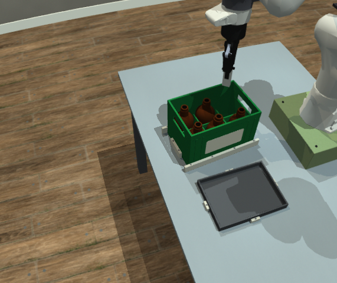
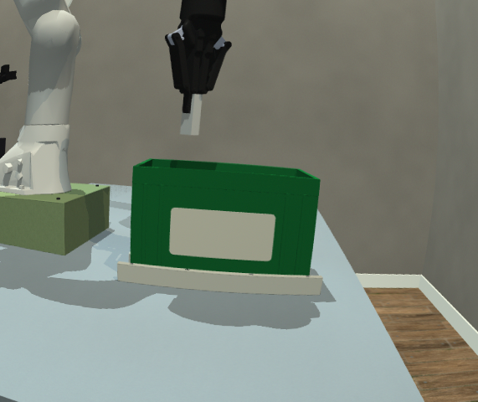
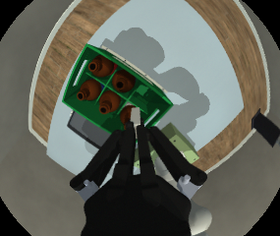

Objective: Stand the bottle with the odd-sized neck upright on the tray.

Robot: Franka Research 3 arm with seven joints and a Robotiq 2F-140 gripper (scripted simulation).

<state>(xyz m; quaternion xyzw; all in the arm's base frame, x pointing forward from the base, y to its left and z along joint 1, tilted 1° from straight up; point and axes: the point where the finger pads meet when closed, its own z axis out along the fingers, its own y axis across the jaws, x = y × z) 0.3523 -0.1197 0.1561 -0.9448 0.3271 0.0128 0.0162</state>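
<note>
My gripper is now 170 mm above the bottle and 60 mm short of it. The rest, counted from my hand: dark tray (310 mm to the left, 240 mm below, 40 mm ahead); green crate (170 mm below, 50 mm ahead, 40 mm to the left).
</note>
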